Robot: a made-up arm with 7 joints.
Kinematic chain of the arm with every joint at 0, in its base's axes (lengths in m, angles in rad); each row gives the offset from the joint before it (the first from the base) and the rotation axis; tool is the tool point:
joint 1: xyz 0 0.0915 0 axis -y
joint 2: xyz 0 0.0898 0 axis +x
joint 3: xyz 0 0 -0.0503 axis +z
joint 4: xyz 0 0 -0.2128 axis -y
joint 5: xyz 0 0 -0.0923 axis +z
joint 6: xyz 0 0 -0.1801 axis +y
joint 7: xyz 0 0 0 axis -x
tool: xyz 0 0 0
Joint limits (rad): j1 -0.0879..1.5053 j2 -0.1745..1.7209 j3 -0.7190..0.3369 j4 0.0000..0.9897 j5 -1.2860..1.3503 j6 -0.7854..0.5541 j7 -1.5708..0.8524
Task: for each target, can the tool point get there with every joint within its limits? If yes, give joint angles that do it. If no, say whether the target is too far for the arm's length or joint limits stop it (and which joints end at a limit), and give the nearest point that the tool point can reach.
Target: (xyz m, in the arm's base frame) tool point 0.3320 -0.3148 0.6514
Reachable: no: too far | nearest point 0.3964 -0.0129 0.1651 | short by 0.576 m
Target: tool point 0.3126 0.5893 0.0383
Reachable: yes | joints 1.2323 1.0190 -0.1864 0.5500 -0.9833 -0.4773 0.3598
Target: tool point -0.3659 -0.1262 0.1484
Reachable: no: joint limits stop it (at a limit: joint 1, joint 2, joint 3, joint 4) | nearest point 0.1373 -0.0380 -0.3939 | short by 0.745 m
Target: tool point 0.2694 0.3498 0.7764
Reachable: no: too far | nearest point 0.3407 0.4336 0.2058 | short by 0.581 m
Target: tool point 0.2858 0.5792 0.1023
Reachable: yes | joints 1.2984 0.9165 0.2543 0.7281 0.6725 0.1653 0.0622
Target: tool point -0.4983 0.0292 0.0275
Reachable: no: joint limits stop it (at a limit: joint 1, joint 2, joint 3, joint 4) | nearest point -0.1218 0.5780 0.2233 | short by 0.694 m
